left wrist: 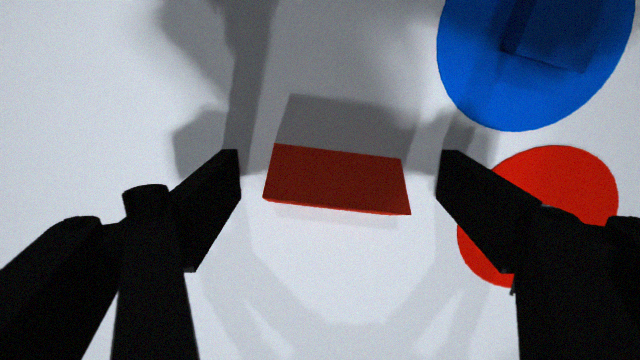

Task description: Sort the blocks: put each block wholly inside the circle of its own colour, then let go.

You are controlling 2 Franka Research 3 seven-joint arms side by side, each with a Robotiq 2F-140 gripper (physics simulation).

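Observation:
A red block (337, 180) sits on the pale table near the middle of the left wrist view, between the two spread fingers, with a gap on each side. My left gripper (338, 174) is open and empty. The red circle (575, 180) lies to the right, partly hidden behind the right-hand finger, and the red block is outside it. A blue block (560, 35) is on the blue circle (520, 105) at the upper right; its upper part is cut off by the view's edge. My right gripper does not show.
Grey shadows of the arm and fingers fall on the table (75, 100) around the red block. The blue circle lies just above the red circle in the view, with a narrow gap between them.

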